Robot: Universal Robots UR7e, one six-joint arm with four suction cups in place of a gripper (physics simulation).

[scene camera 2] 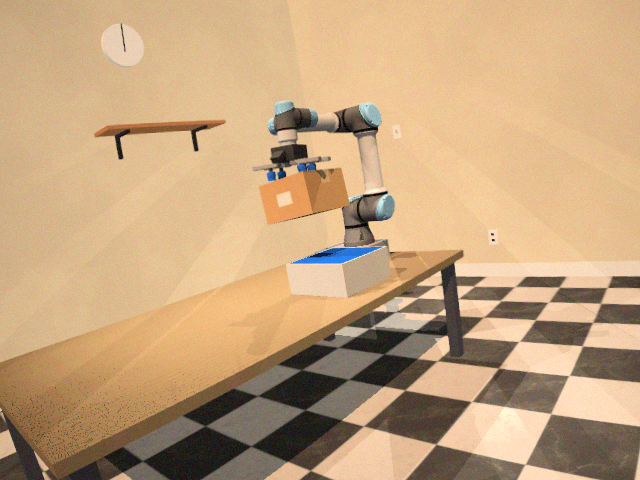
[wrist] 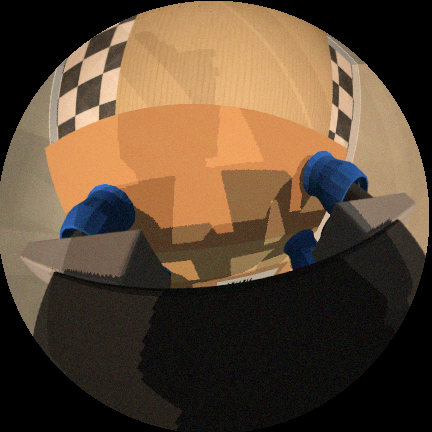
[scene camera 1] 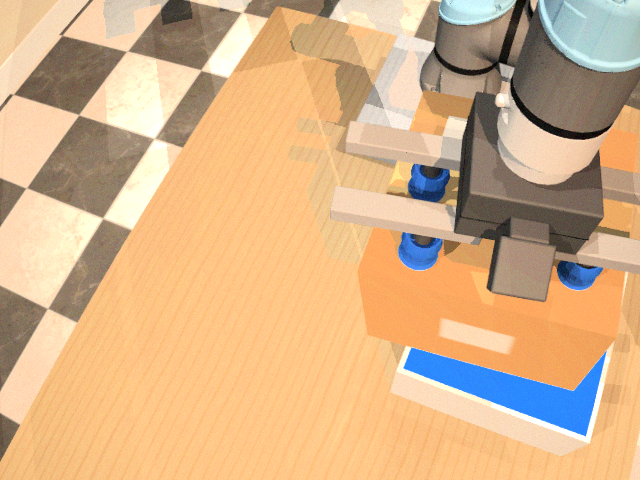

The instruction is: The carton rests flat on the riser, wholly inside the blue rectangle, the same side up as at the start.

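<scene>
The orange-brown carton (scene camera 1: 413, 315) (scene camera 2: 298, 198) (wrist: 190, 150) hangs in the air under my gripper (scene camera 1: 504, 227) (scene camera 2: 291, 171) (wrist: 215, 220), whose blue suction cups are on its top face. The carton looks slightly tilted in scene camera 2; a pale label shows on its side. The white riser (scene camera 1: 480, 412) (scene camera 2: 315, 280) stands on the table below, with a gap between it and the carton. The blue rectangle (scene camera 1: 496, 386) (scene camera 2: 356, 254) is on its top. In scene camera 1 the carton hides part of it. The riser does not show in the wrist view.
The wooden table (scene camera 1: 232, 310) (scene camera 2: 206, 330) (wrist: 260, 65) extends away from the riser. The arm's base (scene camera 2: 359, 235) stands behind the riser. A wall shelf (scene camera 2: 160, 127) and a clock (scene camera 2: 122, 45) are on the wall.
</scene>
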